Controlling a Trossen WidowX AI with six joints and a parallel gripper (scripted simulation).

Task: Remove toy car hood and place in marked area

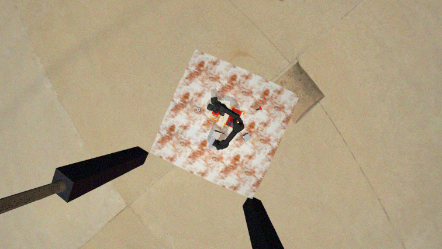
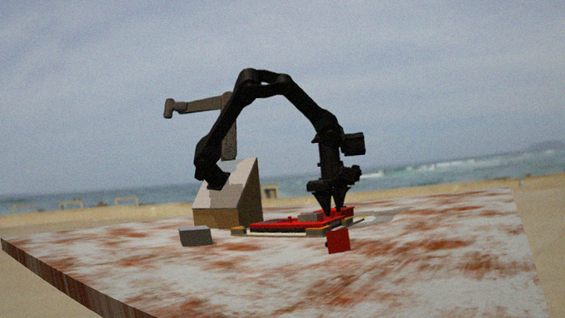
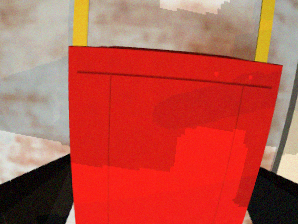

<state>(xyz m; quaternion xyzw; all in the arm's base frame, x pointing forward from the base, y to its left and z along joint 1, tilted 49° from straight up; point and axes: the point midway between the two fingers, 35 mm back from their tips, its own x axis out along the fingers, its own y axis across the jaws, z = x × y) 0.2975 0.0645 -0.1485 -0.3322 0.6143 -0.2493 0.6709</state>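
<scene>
My gripper tip is now right at the red hood.
</scene>
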